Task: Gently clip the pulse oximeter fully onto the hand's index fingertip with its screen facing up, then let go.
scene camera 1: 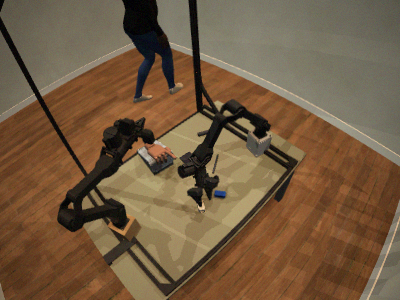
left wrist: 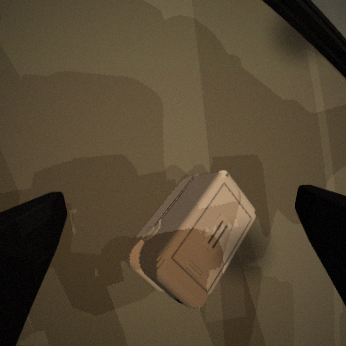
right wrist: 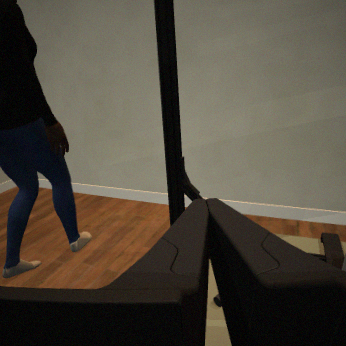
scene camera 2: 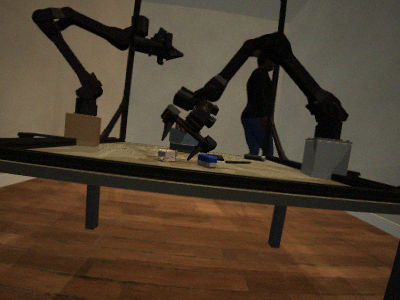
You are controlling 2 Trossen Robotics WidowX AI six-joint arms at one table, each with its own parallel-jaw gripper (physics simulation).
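Places are measured from the left arm's base along level axes (x right, y ahead, z up), in metres.
Where they show: left gripper, fingertip midpoint: [scene camera 1: 205, 203] [left wrist: 181, 199] [scene camera 2: 175, 150]; right gripper, fingertip midpoint: [scene camera 1: 144, 118] [right wrist: 204, 209] [scene camera 2: 183, 55]; left arm's base at its link origin: [scene camera 1: 260, 133] [scene camera 2: 327, 140]; right arm's base at its link origin: [scene camera 1: 121, 222] [scene camera 2: 85, 115].
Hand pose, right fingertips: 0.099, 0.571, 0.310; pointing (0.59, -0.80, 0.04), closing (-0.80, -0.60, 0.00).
Note:
Each offset is from my right fingertips to the top centre of the thing, as dx, dy, dz.
The white pulse oximeter {-0.264, -0.096, -0.400} [scene camera 1: 201, 208] [scene camera 2: 167, 155] [left wrist: 205, 245] lies on the table. In the left wrist view it lies diagonally, its face with an outlined rectangle and two short lines towards the camera; I see no lit screen. My left gripper [scene camera 1: 204, 199] [scene camera 2: 177, 149] [left wrist: 181, 199] is open above it, one finger to each side and neither touching it. The hand [scene camera 1: 159, 151] rests on a grey stand [scene camera 1: 163, 167], its index finger pointing right in scene camera 1. My right gripper [scene camera 1: 143, 120] [scene camera 2: 182, 54] [right wrist: 204, 209] is shut and empty, high near the hand's side of the table.
A blue block {-0.255, -0.210, -0.400} [scene camera 1: 220, 194] [scene camera 2: 207, 160] lies close to the oximeter. A thin dark pen {-0.063, -0.301, -0.423} [scene camera 1: 215, 164] [scene camera 2: 238, 162] and a dark cylinder {+0.166, -0.371, -0.405} [scene camera 1: 203, 133] [scene camera 2: 254, 157] lie farther back. Black rails edge the table, with an upright post [scene camera 1: 196, 60] at the back. A person [scene camera 1: 145, 42] stands beyond it.

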